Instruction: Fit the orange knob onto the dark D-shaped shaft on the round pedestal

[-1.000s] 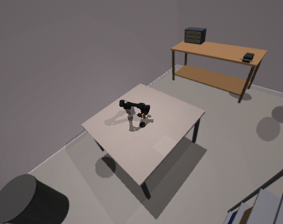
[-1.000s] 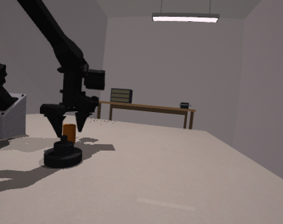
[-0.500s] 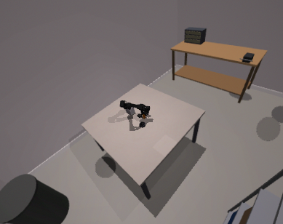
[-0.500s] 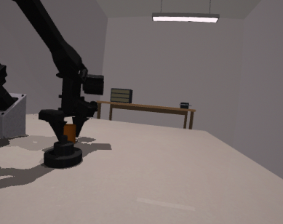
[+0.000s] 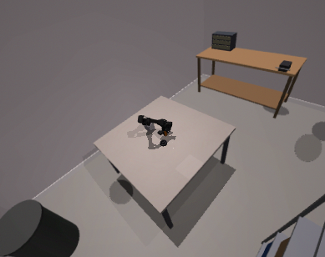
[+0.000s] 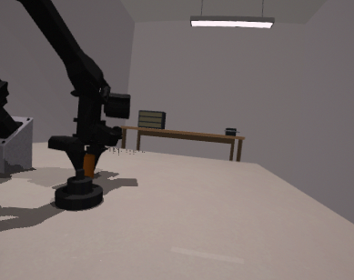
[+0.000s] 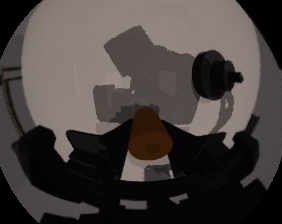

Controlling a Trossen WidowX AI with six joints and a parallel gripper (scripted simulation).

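Right now the dark shaft is 12 cm to the right of my gripper tip, 8 cm ahead of it and 2 cm above it. From my gripper tip the other things lie so: orange knob: 2 cm above.
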